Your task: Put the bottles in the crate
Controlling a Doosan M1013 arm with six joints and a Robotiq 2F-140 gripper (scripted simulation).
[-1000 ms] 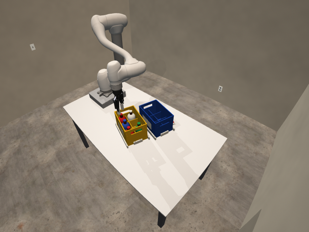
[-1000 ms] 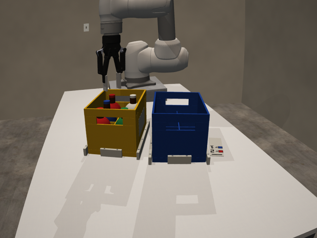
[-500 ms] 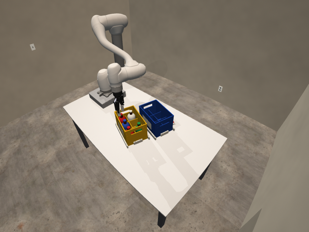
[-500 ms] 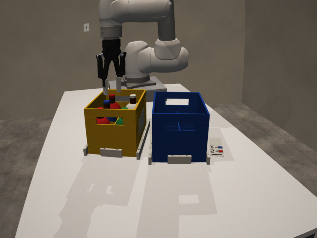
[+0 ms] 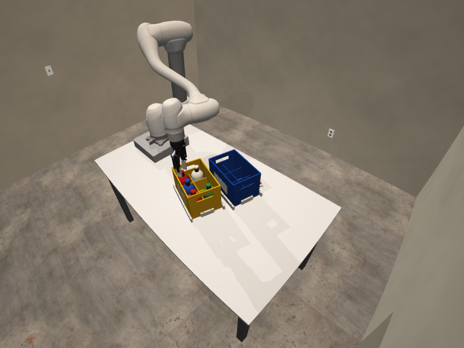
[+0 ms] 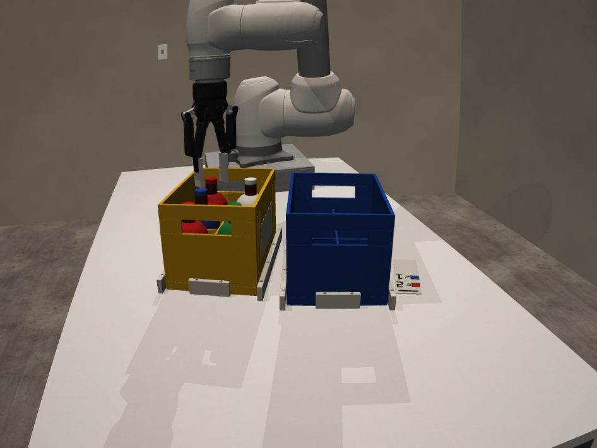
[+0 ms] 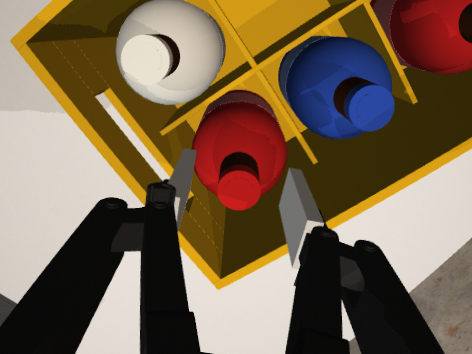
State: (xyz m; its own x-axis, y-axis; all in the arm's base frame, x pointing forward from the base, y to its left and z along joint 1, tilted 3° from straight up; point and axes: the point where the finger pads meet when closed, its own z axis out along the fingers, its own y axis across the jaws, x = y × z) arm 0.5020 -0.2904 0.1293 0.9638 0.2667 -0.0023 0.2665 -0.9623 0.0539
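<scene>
The blue bottle is 80 mm ahead of my hand, 40 mm to the right of it and 90 mm below it. Also, from my hand: white-label bottle 40 mm ahead, 80 mm to the left, 90 mm below; then yellow crate 100 mm ahead, 10 mm to the right, 100 mm below; then green bottle 200 mm ahead, 10 mm to the right, 90 mm below.
</scene>
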